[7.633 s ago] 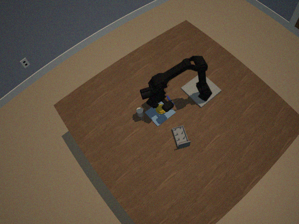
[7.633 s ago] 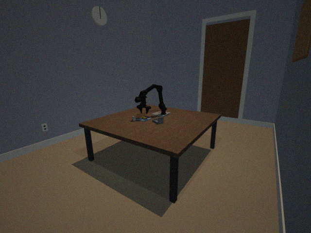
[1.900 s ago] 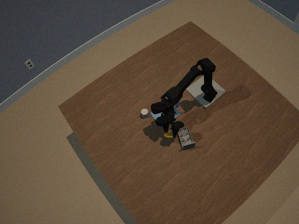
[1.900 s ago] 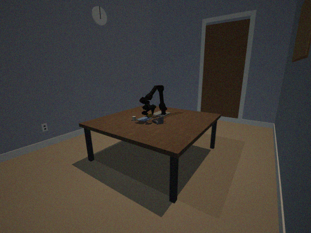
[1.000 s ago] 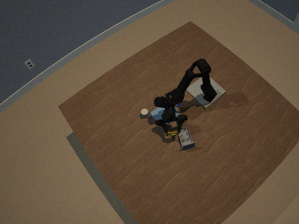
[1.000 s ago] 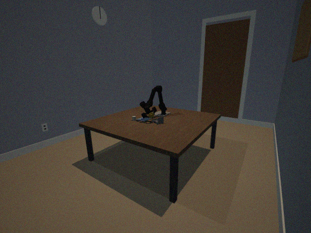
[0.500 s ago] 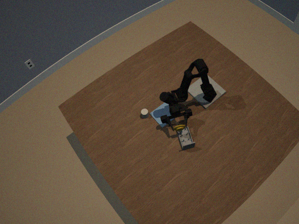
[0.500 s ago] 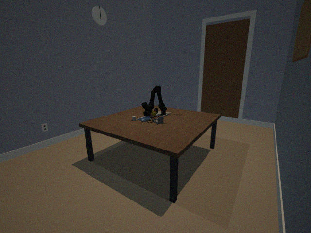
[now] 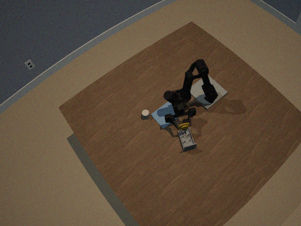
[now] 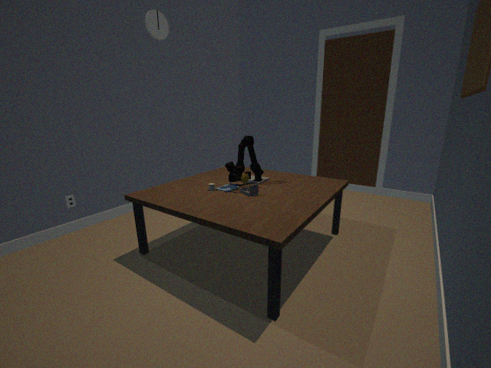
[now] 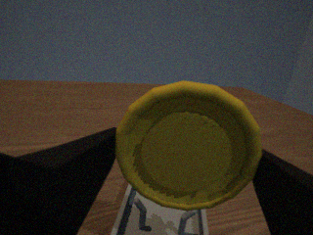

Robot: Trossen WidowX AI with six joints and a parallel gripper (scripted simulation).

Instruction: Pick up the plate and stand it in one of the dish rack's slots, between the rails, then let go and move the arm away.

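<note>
The grey dish rack lies 2 cm ahead of my gripper tip, 3 cm to the left of it and 8 cm below it. From my gripper tip the other things lie so: cup: 5 cm ahead, 27 cm to the right, 8 cm below; then yellow plate: 1 cm to the right; then blue spoon: 14 cm behind, 17 cm to the right, 10 cm below.
</note>
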